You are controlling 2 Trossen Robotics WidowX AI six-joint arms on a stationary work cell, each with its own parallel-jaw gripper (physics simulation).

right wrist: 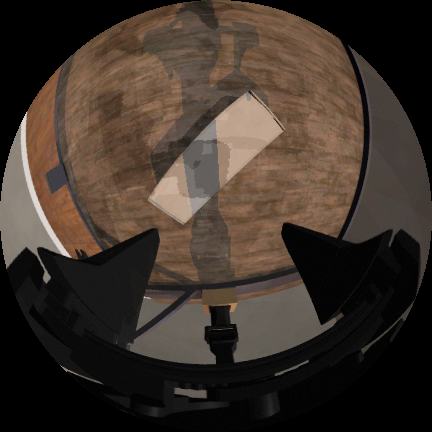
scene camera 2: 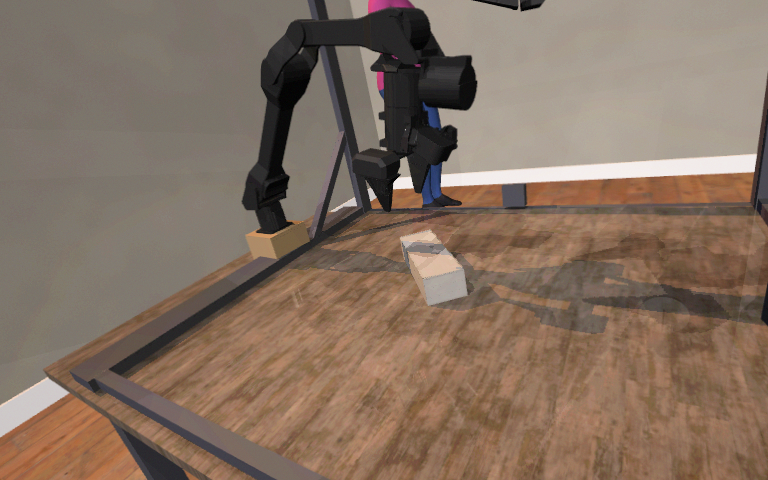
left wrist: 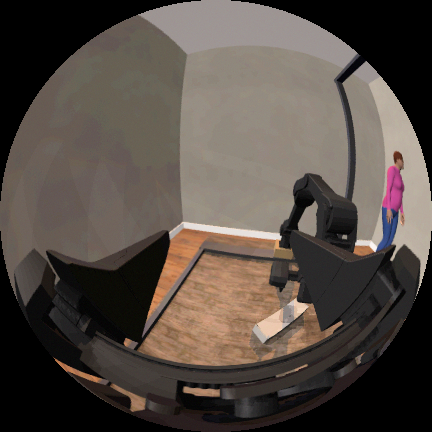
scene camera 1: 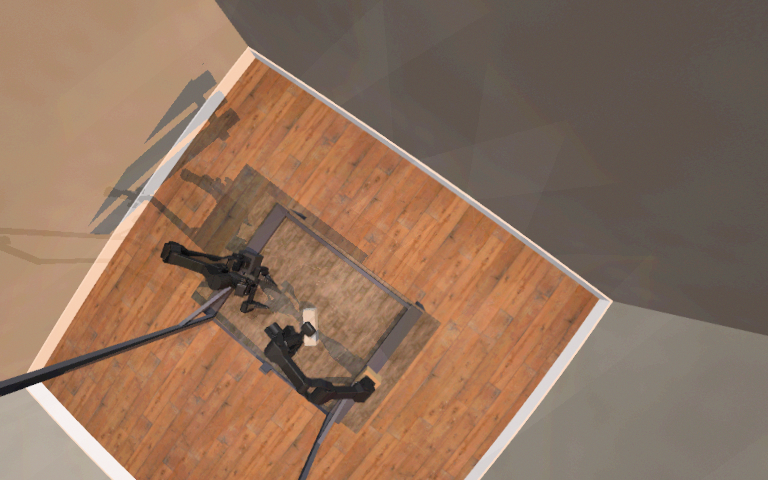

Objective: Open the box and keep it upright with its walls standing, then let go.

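Where they show: left gripper, between the fingertips: [left wrist: 232,236] [scene camera 1: 272,297]; right gripper, between the fingertips: [right wrist: 222,232] [scene camera 2: 403,201] [left wrist: 294,292] [scene camera 1: 307,337]; left arm's base, origin of its link: [scene camera 1: 244,262]; right arm's base, origin of its link: [right wrist: 219,308] [scene camera 2: 274,228] [left wrist: 284,244] [scene camera 1: 367,383].
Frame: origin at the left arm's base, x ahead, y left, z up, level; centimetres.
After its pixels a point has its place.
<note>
A long, low, pale box [scene camera 1: 309,315] {x 42.6, y -14.0, z -3.3 cm} [scene camera 2: 444,268] {x 41.1, y -13.3, z -3.3 cm} [left wrist: 272,327] {x 41.6, y -15.2, z -3.3 cm} [right wrist: 245,135] {x 43.5, y -15.4, z -3.2 cm} lies flat on the table, its top lid closed. Thin seams show at its short ends in the right wrist view. My right gripper [scene camera 2: 402,199] {x 47.6, y -20.9, z 5.8 cm} [right wrist: 222,232] {x 47.6, y -20.9, z 5.8 cm} is open and empty, pointing down above the table; in scene camera 2 it hangs up and to the left of the box, touching nothing. My left gripper [scene camera 1: 272,294] {x 35.1, y 0.0, z 31.7 cm} [left wrist: 232,236] {x 35.1, y 0.0, z 31.7 cm} is open and empty, held above the table at the left in scene camera 1, apart from the box. Its left wrist view shows the box low, right of centre.
The wooden table [scene camera 2: 339,367] {x 53.5, y 3.6, z -7.9 cm} is edged by a dark metal frame [scene camera 2: 186,424] {x 67.2, y 15.7, z -5.9 cm}. The right arm's tan base block [scene camera 2: 263,246] {x 84.1, y -29.4, z -3.1 cm} stands at the table's side. Slanting frame posts rise near the arms. A person in a pink top [left wrist: 395,187] stands beyond the table.
</note>
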